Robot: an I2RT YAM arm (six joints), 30 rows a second.
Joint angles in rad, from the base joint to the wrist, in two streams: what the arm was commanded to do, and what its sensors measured. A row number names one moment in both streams.
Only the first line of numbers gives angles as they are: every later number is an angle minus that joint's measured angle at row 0.
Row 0, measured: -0.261 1.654 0.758 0.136 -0.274 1.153
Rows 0 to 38, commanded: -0.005 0.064 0.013 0.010 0.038 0.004; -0.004 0.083 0.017 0.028 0.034 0.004; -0.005 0.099 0.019 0.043 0.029 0.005; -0.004 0.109 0.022 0.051 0.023 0.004; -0.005 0.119 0.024 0.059 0.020 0.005; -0.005 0.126 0.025 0.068 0.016 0.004; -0.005 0.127 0.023 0.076 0.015 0.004; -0.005 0.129 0.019 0.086 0.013 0.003; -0.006 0.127 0.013 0.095 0.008 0.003; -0.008 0.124 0.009 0.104 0.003 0.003; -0.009 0.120 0.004 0.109 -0.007 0.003; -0.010 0.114 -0.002 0.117 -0.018 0.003; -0.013 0.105 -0.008 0.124 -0.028 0.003; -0.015 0.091 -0.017 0.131 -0.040 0.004; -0.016 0.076 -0.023 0.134 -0.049 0.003; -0.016 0.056 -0.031 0.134 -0.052 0.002; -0.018 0.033 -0.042 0.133 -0.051 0.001; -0.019 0.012 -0.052 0.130 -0.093 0.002; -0.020 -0.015 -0.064 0.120 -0.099 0.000; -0.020 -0.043 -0.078 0.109 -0.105 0.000; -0.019 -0.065 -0.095 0.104 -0.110 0.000; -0.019 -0.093 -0.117 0.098 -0.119 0.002; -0.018 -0.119 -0.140 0.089 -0.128 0.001; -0.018 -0.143 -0.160 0.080 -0.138 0.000; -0.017 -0.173 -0.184 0.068 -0.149 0.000; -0.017 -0.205 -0.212 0.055 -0.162 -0.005; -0.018 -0.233 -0.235 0.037 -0.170 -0.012; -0.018 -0.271 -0.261 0.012 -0.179 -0.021; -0.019 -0.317 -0.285 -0.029 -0.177 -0.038; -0.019 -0.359 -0.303 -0.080 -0.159 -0.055; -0.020 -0.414 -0.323 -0.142 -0.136 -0.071; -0.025 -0.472 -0.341 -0.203 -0.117 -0.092; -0.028 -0.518 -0.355 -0.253 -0.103 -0.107; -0.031 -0.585 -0.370 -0.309 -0.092 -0.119; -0.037 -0.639 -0.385 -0.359 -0.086 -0.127; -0.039 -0.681 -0.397 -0.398 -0.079 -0.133; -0.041 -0.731 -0.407 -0.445 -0.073 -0.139; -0.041 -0.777 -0.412 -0.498 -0.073 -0.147; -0.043 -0.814 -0.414 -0.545 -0.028 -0.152
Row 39, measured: -0.036 -0.741 -0.403 -0.343 -0.085 -0.103
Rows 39 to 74, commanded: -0.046 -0.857 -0.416 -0.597 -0.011 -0.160; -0.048 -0.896 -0.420 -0.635 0.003 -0.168; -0.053 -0.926 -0.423 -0.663 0.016 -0.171; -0.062 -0.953 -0.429 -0.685 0.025 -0.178; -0.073 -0.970 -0.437 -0.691 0.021 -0.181; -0.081 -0.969 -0.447 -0.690 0.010 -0.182; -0.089 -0.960 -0.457 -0.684 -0.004 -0.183; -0.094 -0.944 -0.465 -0.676 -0.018 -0.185; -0.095 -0.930 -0.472 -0.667 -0.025 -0.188; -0.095 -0.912 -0.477 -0.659 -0.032 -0.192; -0.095 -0.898 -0.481 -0.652 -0.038 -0.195; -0.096 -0.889 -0.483 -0.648 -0.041 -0.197; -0.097 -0.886 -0.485 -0.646 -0.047 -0.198; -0.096 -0.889 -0.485 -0.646 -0.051 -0.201; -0.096 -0.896 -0.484 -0.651 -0.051 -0.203; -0.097 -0.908 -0.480 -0.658 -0.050 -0.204; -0.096 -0.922 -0.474 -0.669 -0.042 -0.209; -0.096 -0.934 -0.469 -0.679 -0.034 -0.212; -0.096 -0.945 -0.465 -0.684 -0.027 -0.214; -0.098 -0.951 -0.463 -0.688 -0.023 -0.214; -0.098 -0.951 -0.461 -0.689 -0.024 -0.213; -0.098 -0.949 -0.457 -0.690 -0.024 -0.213; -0.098 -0.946 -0.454 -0.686 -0.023 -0.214; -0.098 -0.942 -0.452 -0.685 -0.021 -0.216; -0.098 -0.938 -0.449 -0.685 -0.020 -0.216; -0.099 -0.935 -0.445 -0.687 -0.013 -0.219; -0.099 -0.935 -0.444 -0.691 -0.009 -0.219; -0.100 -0.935 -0.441 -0.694 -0.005 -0.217; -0.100 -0.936 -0.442 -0.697 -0.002 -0.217; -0.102 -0.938 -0.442 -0.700 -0.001 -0.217; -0.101 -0.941 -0.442 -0.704 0.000 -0.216; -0.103 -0.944 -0.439 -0.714 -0.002 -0.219; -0.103 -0.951 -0.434 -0.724 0.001 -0.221; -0.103 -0.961 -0.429 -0.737 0.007 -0.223; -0.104 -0.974 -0.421 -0.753 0.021 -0.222; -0.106 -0.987 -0.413 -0.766 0.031 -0.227
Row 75, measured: -0.099 -0.959 -0.456 -0.695 -0.010 -0.208
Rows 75 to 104, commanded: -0.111 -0.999 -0.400 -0.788 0.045 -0.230; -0.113 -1.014 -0.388 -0.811 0.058 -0.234; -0.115 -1.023 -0.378 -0.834 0.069 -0.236; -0.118 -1.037 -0.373 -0.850 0.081 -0.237; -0.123 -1.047 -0.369 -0.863 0.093 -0.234; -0.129 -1.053 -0.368 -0.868 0.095 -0.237; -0.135 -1.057 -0.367 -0.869 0.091 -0.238; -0.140 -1.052 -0.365 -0.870 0.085 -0.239; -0.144 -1.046 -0.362 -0.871 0.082 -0.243; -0.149 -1.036 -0.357 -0.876 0.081 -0.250; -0.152 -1.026 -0.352 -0.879 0.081 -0.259; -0.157 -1.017 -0.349 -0.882 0.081 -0.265; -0.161 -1.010 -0.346 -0.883 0.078 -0.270; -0.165 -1.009 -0.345 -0.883 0.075 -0.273; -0.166 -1.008 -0.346 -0.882 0.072 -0.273; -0.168 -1.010 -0.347 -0.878 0.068 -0.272; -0.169 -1.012 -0.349 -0.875 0.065 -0.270; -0.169 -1.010 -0.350 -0.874 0.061 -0.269; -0.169 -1.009 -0.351 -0.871 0.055 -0.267; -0.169 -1.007 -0.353 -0.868 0.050 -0.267; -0.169 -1.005 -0.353 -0.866 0.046 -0.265; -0.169 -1.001 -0.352 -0.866 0.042 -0.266; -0.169 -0.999 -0.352 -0.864 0.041 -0.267; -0.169 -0.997 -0.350 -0.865 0.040 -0.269; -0.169 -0.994 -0.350 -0.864 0.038 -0.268; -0.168 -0.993 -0.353 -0.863 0.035 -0.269; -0.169 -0.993 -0.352 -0.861 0.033 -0.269; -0.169 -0.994 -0.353 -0.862 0.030 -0.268; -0.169 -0.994 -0.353 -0.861 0.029 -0.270; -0.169 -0.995 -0.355 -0.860 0.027 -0.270
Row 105, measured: -0.164 -0.992 -0.379 -0.858 0.035 -0.261
